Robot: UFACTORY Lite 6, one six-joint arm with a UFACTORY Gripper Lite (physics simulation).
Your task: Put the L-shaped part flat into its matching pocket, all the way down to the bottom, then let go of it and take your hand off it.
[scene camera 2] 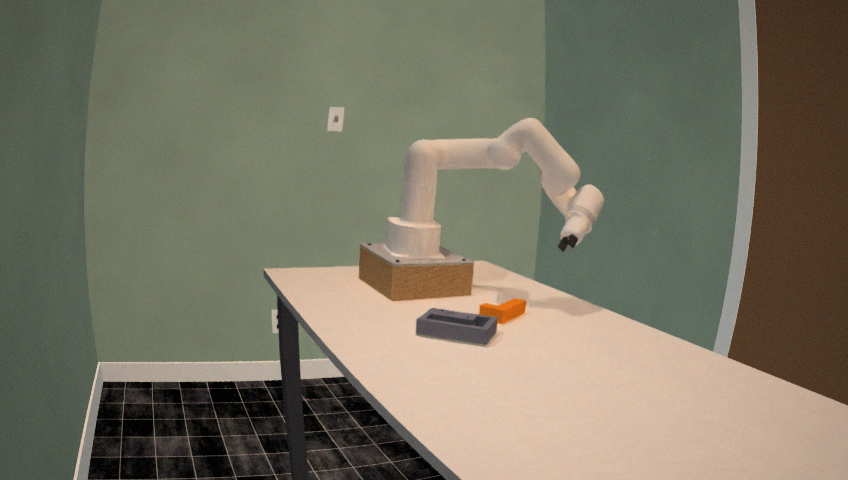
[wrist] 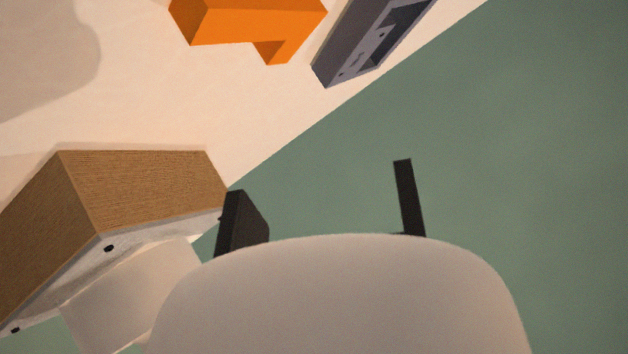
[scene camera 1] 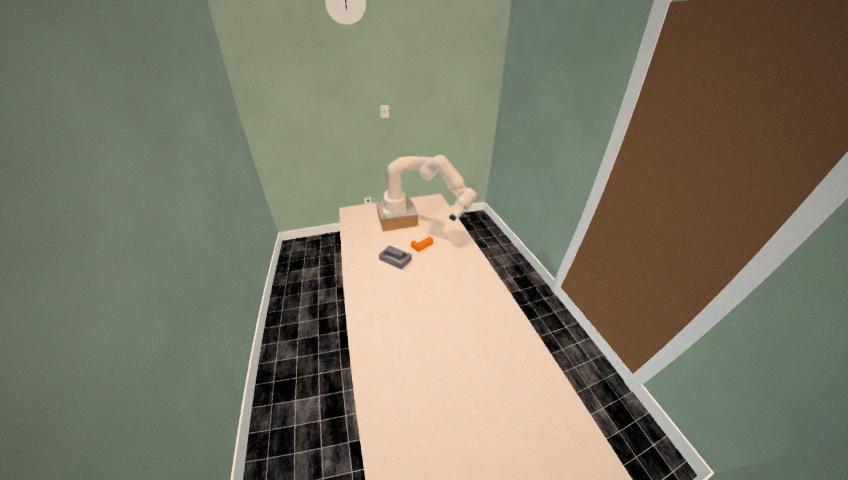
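Pixels of known places: hand at its tool point: [scene camera 2: 567,244] [wrist: 324,229] [scene camera 1: 452,218]; arm's base at its link origin: [scene camera 2: 413,253] [wrist: 137,262] [scene camera 1: 395,207].
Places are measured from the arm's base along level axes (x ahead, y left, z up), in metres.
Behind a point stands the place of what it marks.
Observation:
The orange L-shaped part [scene camera 1: 422,243] @[y 0.145, x 0.280, z -0.058 m] [scene camera 2: 504,311] @[y 0.124, x 0.309, z -0.060 m] [wrist: 250,25] @[y 0.168, x 0.257, z -0.058 m] lies on the table beside the pocket block. The dark grey block [scene camera 1: 402,263] @[y 0.039, x 0.433, z -0.054 m] [scene camera 2: 453,332] @[y -0.020, x 0.404, z -0.069 m] [wrist: 339,50] @[y 0.015, x 0.319, z -0.066 m] sits on the table with its pocket facing up; a dark recess shows in its top, and the orange part is outside it. My gripper [scene camera 1: 452,217] [scene camera 2: 567,243] [wrist: 319,175] @[y 0.300, x 0.246, z 0.075 m] is open, with its two black fingers apart and nothing between them. It hangs tilted, well above the table and to the right of the orange part in both scene views.
The table [scene camera 1: 440,356] @[y 0.167, x 0.904, z -0.089 m] [scene camera 2: 595,386] @[y 0.150, x 0.686, z -0.089 m] [wrist: 150,110] @[y 0.095, x 0.143, z -0.089 m] carries the wooden base box [scene camera 1: 399,222] @[y 0.025, x 0.095, z -0.043 m] [scene camera 2: 431,281] @[y 0.023, x 0.095, z -0.047 m] [wrist: 145,190] @[y 0.064, x 0.087, z -0.042 m] of the arm, behind the part and the block in the scene views. The table's left edge runs near the block. A green wall stands behind the arm.

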